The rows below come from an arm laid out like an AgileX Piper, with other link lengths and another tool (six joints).
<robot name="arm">
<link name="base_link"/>
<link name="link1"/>
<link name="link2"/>
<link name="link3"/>
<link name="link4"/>
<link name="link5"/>
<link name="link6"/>
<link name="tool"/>
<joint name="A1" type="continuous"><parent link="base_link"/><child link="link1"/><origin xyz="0.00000 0.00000 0.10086"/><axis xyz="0 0 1"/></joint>
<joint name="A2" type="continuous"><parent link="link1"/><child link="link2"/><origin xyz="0.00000 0.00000 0.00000" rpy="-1.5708 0.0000 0.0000"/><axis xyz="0 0 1"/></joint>
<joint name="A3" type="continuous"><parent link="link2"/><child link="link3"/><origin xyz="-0.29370 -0.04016 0.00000"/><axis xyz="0 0 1"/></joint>
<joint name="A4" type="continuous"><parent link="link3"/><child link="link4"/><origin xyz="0.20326 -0.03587 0.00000" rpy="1.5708 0.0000 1.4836"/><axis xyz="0 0 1"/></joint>
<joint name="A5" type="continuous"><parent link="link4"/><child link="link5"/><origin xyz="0.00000 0.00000 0.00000" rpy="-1.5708 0.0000 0.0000"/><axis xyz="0 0 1"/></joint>
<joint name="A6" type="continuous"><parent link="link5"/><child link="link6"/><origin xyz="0.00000 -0.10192 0.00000" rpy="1.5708 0.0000 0.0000"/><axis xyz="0 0 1"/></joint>
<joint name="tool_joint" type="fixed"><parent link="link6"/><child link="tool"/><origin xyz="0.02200 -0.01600 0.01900" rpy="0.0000 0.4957 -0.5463"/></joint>
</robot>
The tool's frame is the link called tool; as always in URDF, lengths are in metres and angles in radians. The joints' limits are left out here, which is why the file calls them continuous.
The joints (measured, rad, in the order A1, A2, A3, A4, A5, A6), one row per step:
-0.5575 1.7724 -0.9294 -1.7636 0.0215 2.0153
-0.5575 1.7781 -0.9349 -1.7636 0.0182 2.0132
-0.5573 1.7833 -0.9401 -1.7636 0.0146 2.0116
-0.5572 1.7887 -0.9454 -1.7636 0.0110 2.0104
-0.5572 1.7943 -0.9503 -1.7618 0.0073 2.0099
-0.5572 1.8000 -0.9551 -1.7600 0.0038 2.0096
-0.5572 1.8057 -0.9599 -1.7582 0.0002 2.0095
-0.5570 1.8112 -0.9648 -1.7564 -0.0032 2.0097
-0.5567 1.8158 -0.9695 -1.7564 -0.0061 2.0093
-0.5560 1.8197 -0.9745 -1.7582 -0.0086 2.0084
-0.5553 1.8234 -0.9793 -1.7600 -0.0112 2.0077
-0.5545 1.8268 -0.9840 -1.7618 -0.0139 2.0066
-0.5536 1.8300 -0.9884 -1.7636 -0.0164 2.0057
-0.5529 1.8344 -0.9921 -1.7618 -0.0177 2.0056
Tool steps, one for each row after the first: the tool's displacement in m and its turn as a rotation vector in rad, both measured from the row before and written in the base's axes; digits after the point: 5 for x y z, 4 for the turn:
0.00147 -0.00052 -0.00067 0.0010 0.0004 0.0038
0.00145 -0.00037 -0.00059 0.0014 -0.0001 0.0039
0.00146 -0.00040 -0.00064 0.0017 -0.0001 0.0035
0.00139 -0.00031 -0.00083 0.0037 -0.0006 0.0017
0.00136 -0.00031 -0.00089 0.0038 -0.0005 0.0015
0.00137 -0.00030 -0.00090 0.0039 -0.0006 0.0014
0.00140 -0.00026 -0.00082 0.0038 -0.0009 0.0012
0.00130 -0.00030 -0.00053 0.0016 -0.0005 0.0026
0.00137 -0.00030 -0.00021 -0.0006 -0.0004 0.0043
0.00133 -0.00025 -0.00019 -0.0004 -0.0005 0.0043
0.00131 -0.00020 -0.00011 -0.0007 -0.0005 0.0047
0.00126 -0.00014 -0.00011 -0.0006 -0.0005 0.0045
0.00110 -0.00016 -0.00070 0.0023 -0.0003 0.0005

